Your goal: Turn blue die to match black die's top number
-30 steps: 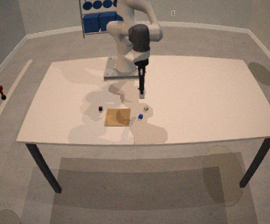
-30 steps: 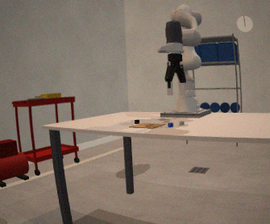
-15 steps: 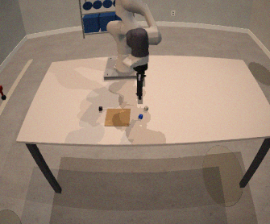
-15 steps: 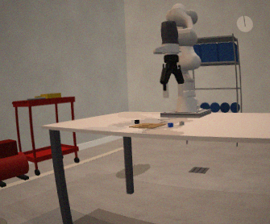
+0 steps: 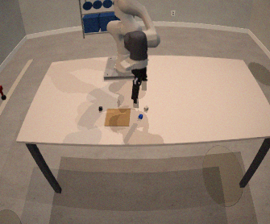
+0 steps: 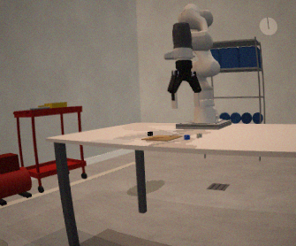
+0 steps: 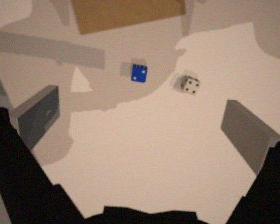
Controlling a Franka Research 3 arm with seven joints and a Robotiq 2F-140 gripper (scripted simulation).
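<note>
The blue die lies 14 cm below my hand. The rest, counted from my hand: white die: 14 cm below, 7 cm behind, 3 cm to the left; then tan mat: 15 cm below, 13 cm to the right; then black die: 24 cm to the right, 14 cm below, 6 cm behind.
</note>
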